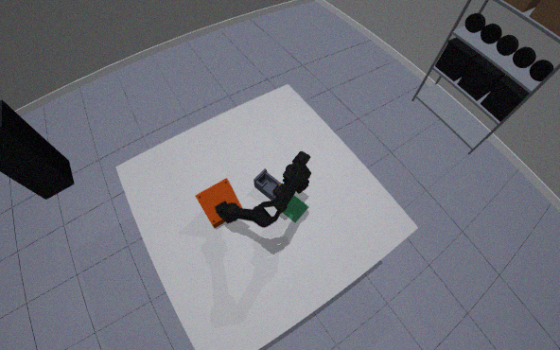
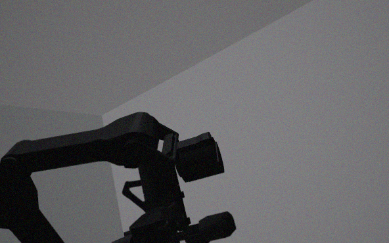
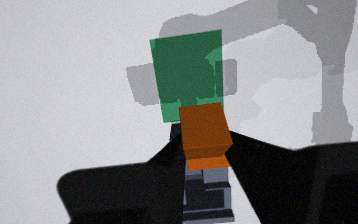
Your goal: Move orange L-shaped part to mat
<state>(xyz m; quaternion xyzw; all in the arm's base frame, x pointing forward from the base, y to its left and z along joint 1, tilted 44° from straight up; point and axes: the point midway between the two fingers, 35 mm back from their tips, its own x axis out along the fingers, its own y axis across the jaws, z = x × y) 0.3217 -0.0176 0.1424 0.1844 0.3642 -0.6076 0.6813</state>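
The green mat lies 17 cm below my gripper tip and 3 cm to the right of it. Round my gripper tip: orange L-shaped part: 3 cm to the left, 3 cm below, 2 cm behind.
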